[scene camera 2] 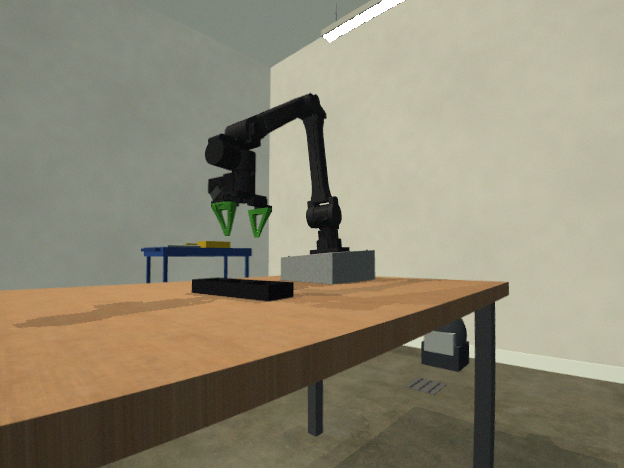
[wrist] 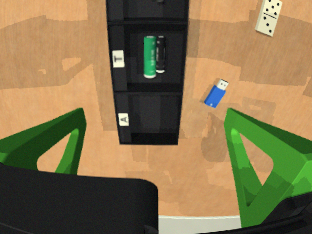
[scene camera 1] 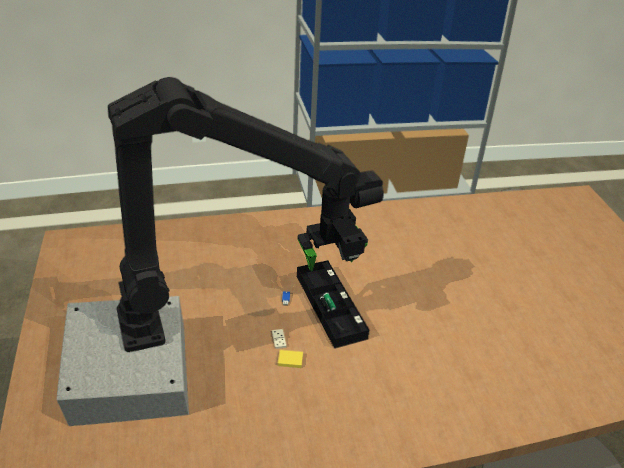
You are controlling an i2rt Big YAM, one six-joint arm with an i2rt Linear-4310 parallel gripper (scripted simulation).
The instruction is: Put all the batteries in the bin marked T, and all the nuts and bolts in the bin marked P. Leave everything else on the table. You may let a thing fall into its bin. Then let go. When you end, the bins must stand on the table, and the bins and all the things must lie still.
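On scene camera 1 there's a black tray (scene camera 1: 323,279), and you'd see the gripper (scene camera 1: 330,265) there too. Scene camera 2 has the gripper (scene camera 2: 242,236) as well as the tray (scene camera 2: 261,290). And in the wrist view, there's the gripper (wrist: 155,115).
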